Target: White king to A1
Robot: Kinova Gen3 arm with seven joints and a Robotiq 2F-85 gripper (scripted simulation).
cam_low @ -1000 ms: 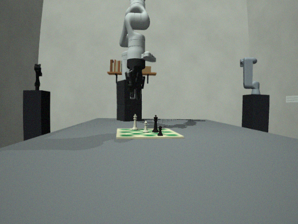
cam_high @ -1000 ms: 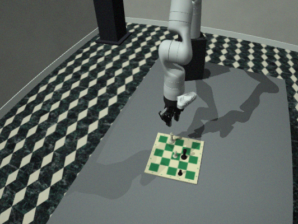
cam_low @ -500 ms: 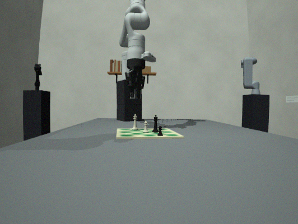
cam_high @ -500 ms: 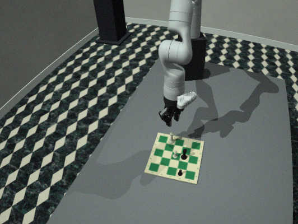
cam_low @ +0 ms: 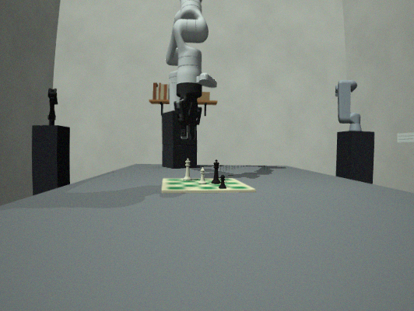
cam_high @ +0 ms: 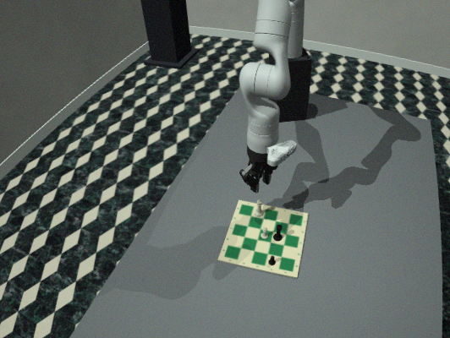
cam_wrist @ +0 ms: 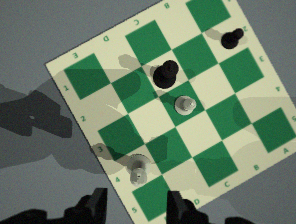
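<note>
The white king lies 11 cm below my hand. Round my hand: small white piece: 7 cm ahead, 4 cm to the left, 12 cm below; then tall black piece: 7 cm ahead, 8 cm to the left, 11 cm below; then chessboard: 7 cm ahead, 4 cm to the left, 14 cm below.
</note>
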